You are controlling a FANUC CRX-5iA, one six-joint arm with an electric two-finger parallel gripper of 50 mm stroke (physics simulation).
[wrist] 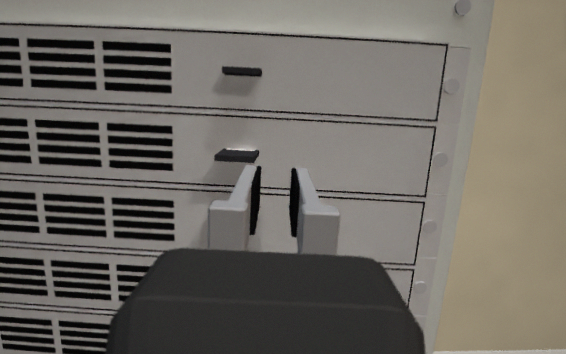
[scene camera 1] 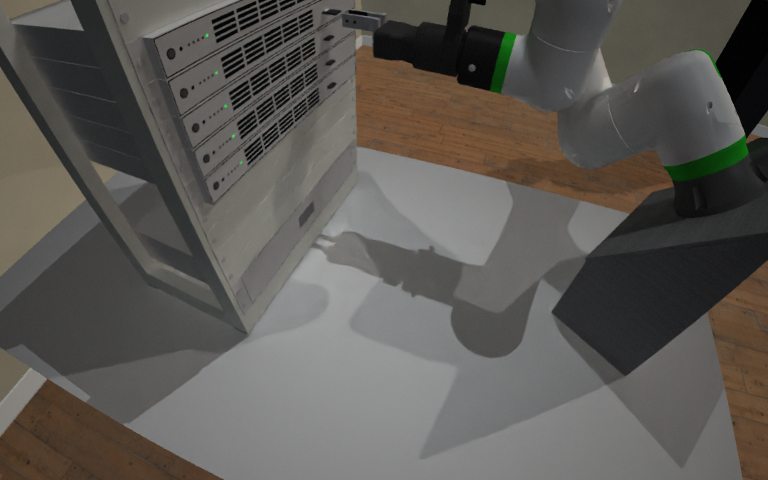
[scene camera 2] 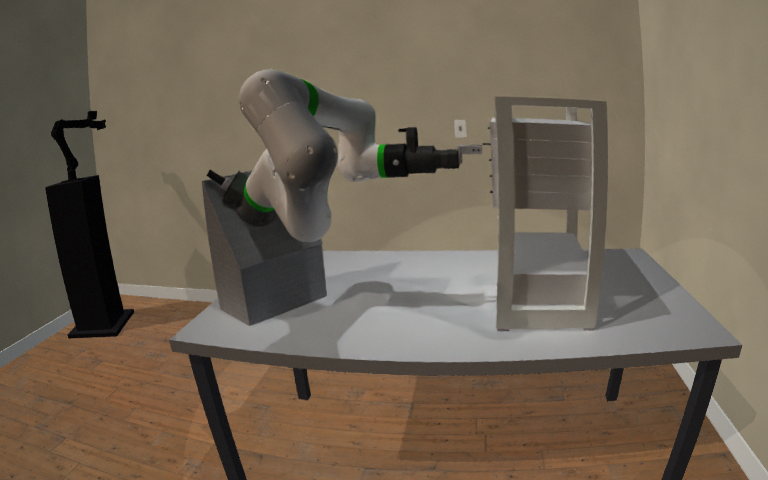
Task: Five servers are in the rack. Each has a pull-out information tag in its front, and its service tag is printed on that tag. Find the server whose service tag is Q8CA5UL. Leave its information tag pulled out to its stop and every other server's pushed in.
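Where they show: gripper, fingertip midpoint: (wrist: 275, 187) (scene camera 1: 346, 17) (scene camera 2: 481, 149); arm's base at its link origin: (scene camera 1: 720, 197) (scene camera 2: 255, 205).
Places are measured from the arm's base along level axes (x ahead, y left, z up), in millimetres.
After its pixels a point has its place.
Observation:
The rack (scene camera 1: 271, 209) @(x 763, y -75, z -115 mm) (scene camera 2: 505, 254) @(x 639, y -404, z -106 mm) (wrist: 250, 12) @(x 678, y -267, z 241 mm) holds five servers stacked in its upper part. The second server's information tag (scene camera 1: 331, 11) @(x 654, y -253, z 163 mm) (scene camera 2: 485, 143) @(x 647, y -257, z 164 mm) (wrist: 236, 155) @(x 644, y -251, z 163 mm) stands out a little farther than the others. The top server's tag (scene camera 2: 491, 127) @(x 623, y -363, z 214 mm) (wrist: 242, 71) @(x 656, y -257, z 206 mm) sits close to its front. The third tag (scene camera 1: 328, 37) @(x 661, y -256, z 119 mm) (scene camera 2: 490, 160) @(x 658, y -263, z 117 mm), fourth tag (scene camera 1: 330, 62) @(x 660, y -255, z 74 mm) and fifth tag (scene camera 1: 331, 86) @(x 661, y -251, z 30 mm) look pushed in; my gripper hides them in the wrist view. No service tag print is readable. My gripper (scene camera 1: 343, 17) @(x 631, y -268, z 149 mm) (scene camera 2: 481, 148) @(x 631, y -268, z 149 mm) (wrist: 275, 187) @(x 631, y -268, z 149 mm) is partly open and empty, just in front of and right of the second tag.
The rack stands on the white table (scene camera 1: 339, 418) @(x 640, y 222, z -325 mm) (scene camera 2: 424, 339) @(x 428, y -374, z -325 mm). The arm's dark pedestal (scene camera 1: 651, 283) @(x 137, y 101, z -100 mm) (scene camera 2: 283, 283) @(x 68, y -86, z -231 mm) stands on the same table, facing the rack. A black stand (scene camera 2: 84, 254) is on the floor at the far left in the second scene view.

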